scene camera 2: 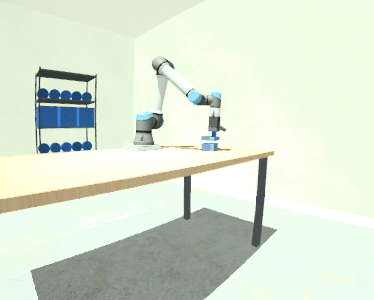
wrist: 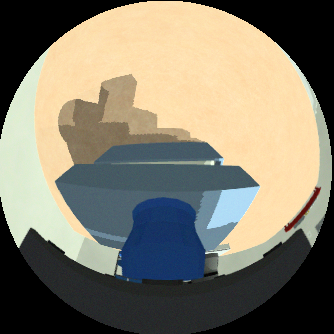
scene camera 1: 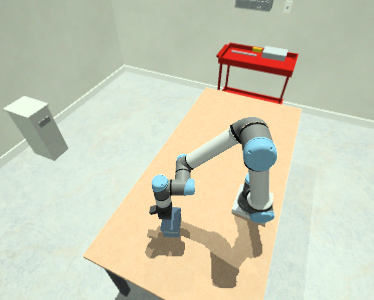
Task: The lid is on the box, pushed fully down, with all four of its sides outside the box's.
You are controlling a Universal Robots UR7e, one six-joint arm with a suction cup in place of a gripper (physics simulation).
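Frame: origin at the arm's base, x back, y right, z up, level; metres.
Seen in the pictures: hand, tool point: [scene camera 2: 213, 138] [wrist: 163, 203]; arm's base, link origin: [scene camera 2: 143, 144].
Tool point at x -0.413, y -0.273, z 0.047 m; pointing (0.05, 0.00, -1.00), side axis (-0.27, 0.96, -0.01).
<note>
Pixels of each thing's top centre, then the offset from my tool point to it. Level surfaces: height alone.
- blue-grey lid, top centre: [wrist: 149, 240] [scene camera 1: 170, 217] [scene camera 2: 210, 135] dx +0.026, dy -0.004, dz +0.016 m
- blue-grey box, top centre: [wrist: 157, 195] [scene camera 1: 172, 222] [scene camera 2: 210, 143] dx +0.029, dy -0.001, dz -0.035 m
- wooden table, surface height: dz -0.083 m
The blue-grey lid [scene camera 1: 173, 218] [scene camera 2: 210, 138] [wrist: 120, 200] hangs level from the blue suction cup of my gripper [scene camera 2: 214, 134] [wrist: 164, 207]. The blue-grey box [scene camera 1: 171, 234] [scene camera 2: 209, 147] [wrist: 160, 150] stands upright on the table below it. In scene camera 2, a narrow pale gap shows between lid and box, so the lid is a little above the box. In the wrist view, the box's far wall and a thin strip of its open inside show past the lid's edge, and the two edges look about parallel. The lid hides the rest of the box's rim.
The wooden table [scene camera 1: 200, 130] [scene camera 2: 100, 167] carries the arm's base [scene camera 1: 240, 209] [scene camera 2: 142, 147] to one side of the box. A red cart [scene camera 1: 257, 62] stands beyond the table's far end. A grey cabinet [scene camera 1: 37, 130] and a shelf rack [scene camera 2: 67, 75] stand off the table.
</note>
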